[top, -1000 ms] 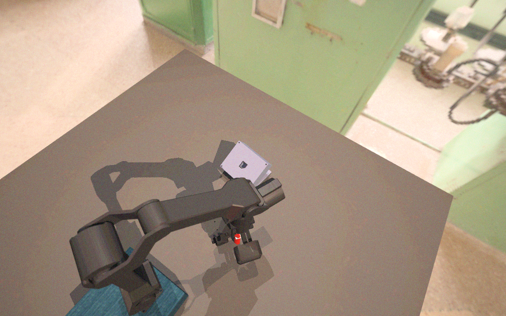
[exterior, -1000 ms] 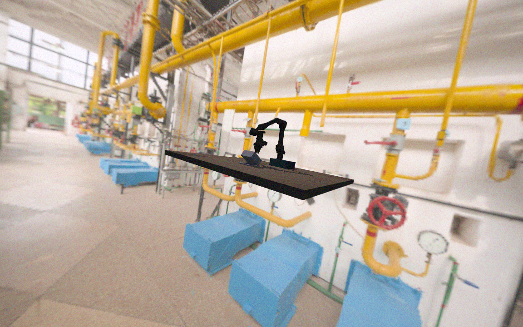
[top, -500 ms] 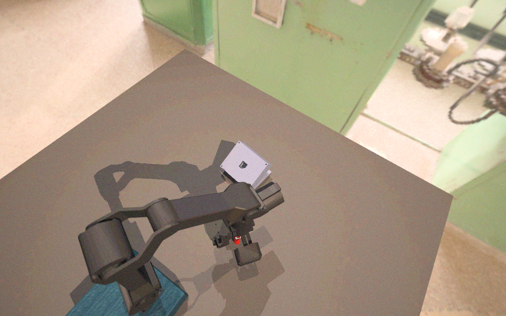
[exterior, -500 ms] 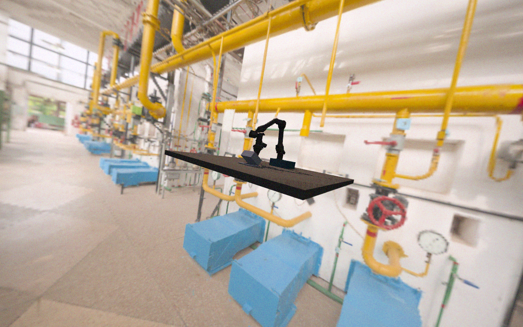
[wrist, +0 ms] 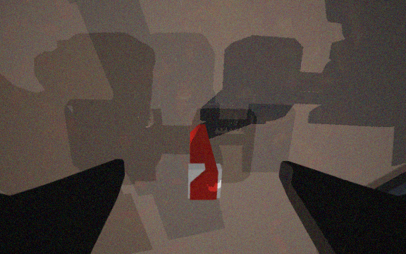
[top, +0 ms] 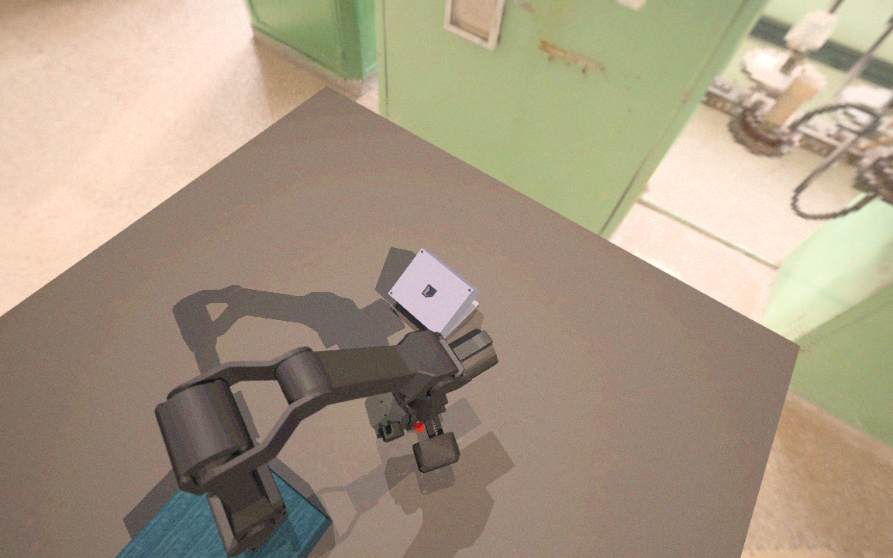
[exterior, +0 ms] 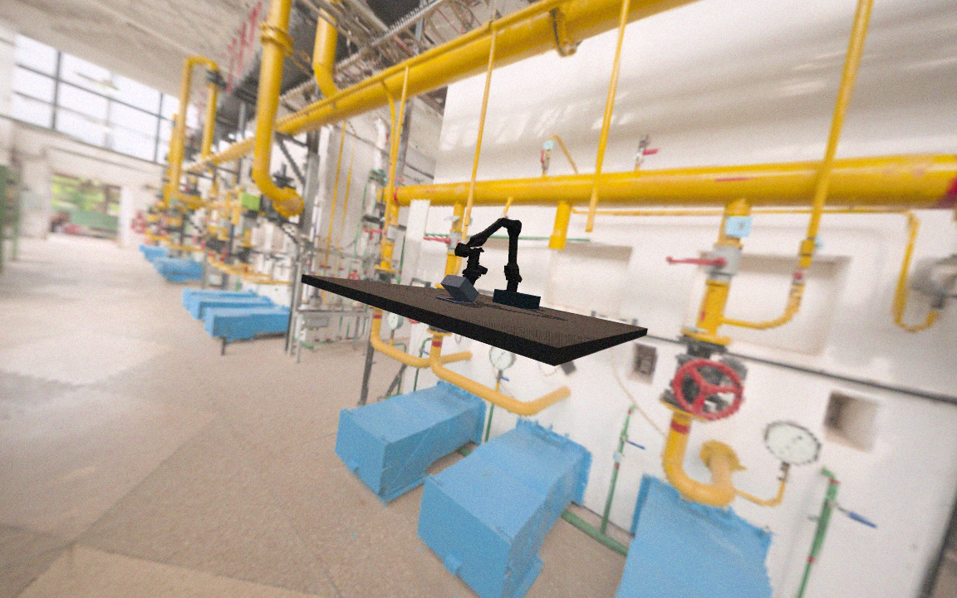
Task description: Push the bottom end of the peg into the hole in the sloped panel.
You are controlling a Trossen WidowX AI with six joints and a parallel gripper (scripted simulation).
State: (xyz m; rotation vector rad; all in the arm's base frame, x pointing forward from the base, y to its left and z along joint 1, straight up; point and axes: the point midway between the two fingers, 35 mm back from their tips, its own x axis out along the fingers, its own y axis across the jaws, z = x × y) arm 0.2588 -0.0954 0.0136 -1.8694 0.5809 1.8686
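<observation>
Right now my gripper tip is right at the red square peg. Also, from my gripper tip: sloped panel (200 mm ahead, 130 mm to the left).
</observation>
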